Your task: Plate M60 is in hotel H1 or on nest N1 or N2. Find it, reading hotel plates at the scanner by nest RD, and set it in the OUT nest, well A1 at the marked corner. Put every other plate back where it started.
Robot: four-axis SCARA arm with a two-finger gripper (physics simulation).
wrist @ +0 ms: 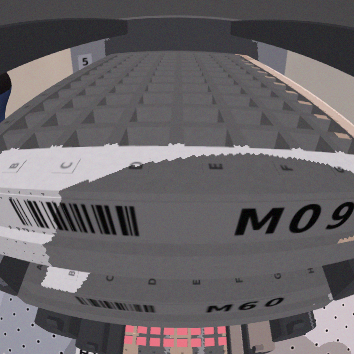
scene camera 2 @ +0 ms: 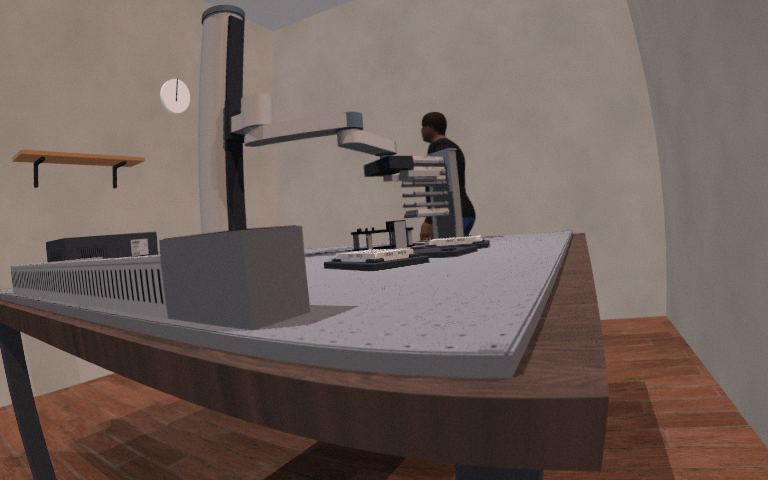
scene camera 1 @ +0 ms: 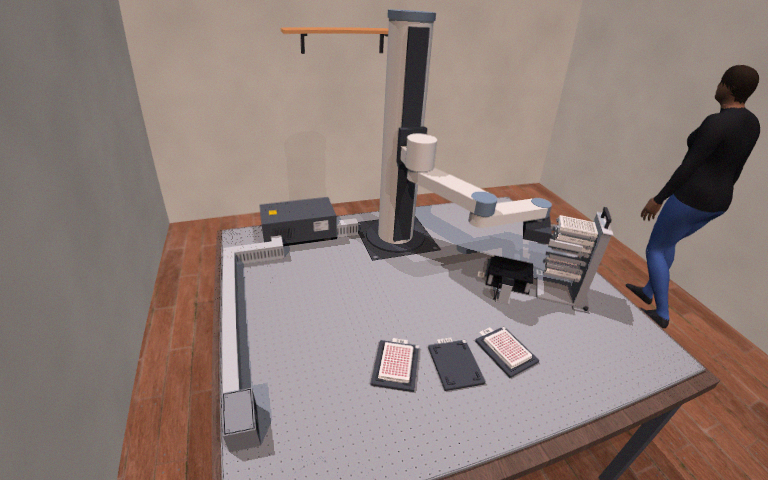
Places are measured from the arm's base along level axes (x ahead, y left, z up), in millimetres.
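Where they show: gripper, fingertip midpoint: [scene camera 2: 429,175] [scene camera 1: 580,240]; arm's base at its link origin: [scene camera 1: 395,238].
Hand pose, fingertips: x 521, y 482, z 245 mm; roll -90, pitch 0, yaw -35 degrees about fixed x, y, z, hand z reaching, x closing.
Note:
Each offset is from my fingertips to the top centre of the thing. "*": to the spot under its first point.
My gripper [scene camera 1: 548,232] [scene camera 2: 390,165] is at the upper part of hotel H1 [scene camera 1: 591,263] [scene camera 2: 453,195]. It is shut on plate M60 @[3 mm down, 14 mm back, 20 mm right] [wrist: 180,305], just under plate M09 @[25 mm up, 14 mm back, 20 mm right] [wrist: 187,220], whose front hides most of M60's top in the wrist view. My fingertips are hidden there. M09 rests in the hotel. A plate with red wells @[117 mm down, 14 mm back, 20 mm right] [wrist: 175,336] shows lower down. The OUT nest @[214 mm down, 190 mm ahead, 545 mm right] [scene camera 1: 456,363] is empty. Plates with red wells sit on the nest to its left [scene camera 1: 396,361] and the nest to its right [scene camera 1: 508,347]; their labels are too small to read.
The black scanner nest @[162 mm down, 119 mm back, 165 mm right] [scene camera 1: 510,270] [scene camera 2: 382,233] stands just left of the hotel in scene camera 1. The robot column [scene camera 1: 396,135] is behind. A dark control box @[* 117 mm down, 560 mm back, 882 mm right] [scene camera 1: 299,219], cable duct [scene camera 1: 229,316] and grey box @[157 mm down, 229 mm ahead, 1149 mm right] [scene camera 1: 240,416] line the left. A person [scene camera 1: 722,147] stands beyond the hotel.

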